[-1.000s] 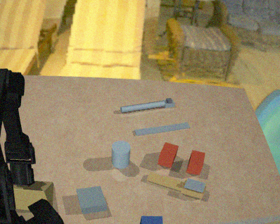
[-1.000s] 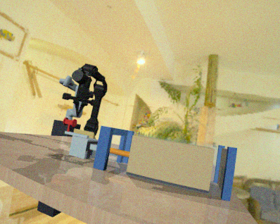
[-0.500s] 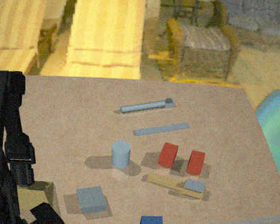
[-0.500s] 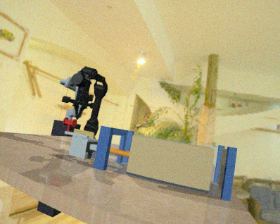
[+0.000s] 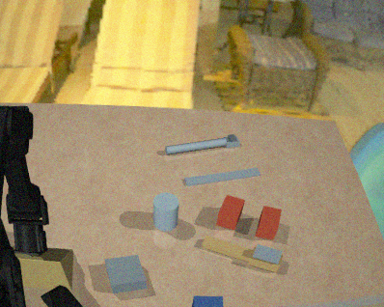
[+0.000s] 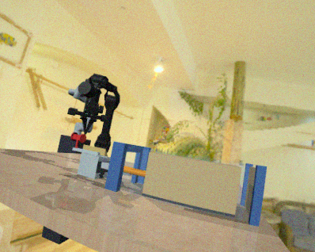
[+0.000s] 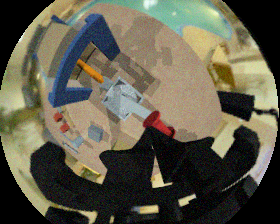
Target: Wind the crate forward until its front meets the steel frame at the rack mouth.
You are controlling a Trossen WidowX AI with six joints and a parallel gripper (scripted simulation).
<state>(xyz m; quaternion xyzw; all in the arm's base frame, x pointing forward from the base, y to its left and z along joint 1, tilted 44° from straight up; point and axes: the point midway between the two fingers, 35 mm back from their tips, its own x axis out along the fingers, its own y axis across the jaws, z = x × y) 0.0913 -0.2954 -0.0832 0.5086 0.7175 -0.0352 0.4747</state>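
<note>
Right now the red spool-shaped piece is 30 mm behind my gripper tip, 10 mm to the right of it and 30 mm below it. From my gripper tip the other things lie so: winch handle: 10 mm ahead, 60 mm below; then grey winch: 60 mm ahead, 140 mm below; then blue frame: 230 mm ahead, 10 mm to the right, 60 mm below.
</note>
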